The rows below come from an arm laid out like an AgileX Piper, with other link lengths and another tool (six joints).
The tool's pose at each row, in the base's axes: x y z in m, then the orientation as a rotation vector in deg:
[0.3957, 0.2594, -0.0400, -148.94, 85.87, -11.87]
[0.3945, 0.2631, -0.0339, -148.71, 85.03, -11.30]
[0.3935, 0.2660, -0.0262, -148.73, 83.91, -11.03]
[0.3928, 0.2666, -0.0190, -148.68, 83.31, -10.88]
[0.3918, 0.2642, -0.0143, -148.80, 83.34, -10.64]
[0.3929, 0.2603, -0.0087, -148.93, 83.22, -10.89]
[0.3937, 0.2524, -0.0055, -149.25, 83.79, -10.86]
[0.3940, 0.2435, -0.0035, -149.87, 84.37, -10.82]
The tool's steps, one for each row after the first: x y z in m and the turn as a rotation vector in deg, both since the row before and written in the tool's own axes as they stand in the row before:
[-0.0035, -0.0019, -0.0060, 0.40, -0.67, -0.34]
[-0.0027, -0.0021, -0.0076, 0.41, -0.47, -0.60]
[-0.0006, -0.0011, -0.0071, 0.26, -0.28, -0.30]
[0.0017, 0.0011, -0.0050, -0.17, -0.09, -0.01]
[0.0041, 0.0000, -0.0056, 0.02, 0.17, -0.13]
[0.0073, 0.0028, -0.0036, -0.51, 0.25, 0.19]
[0.0078, 0.0039, -0.0025, -0.75, 0.36, 0.09]

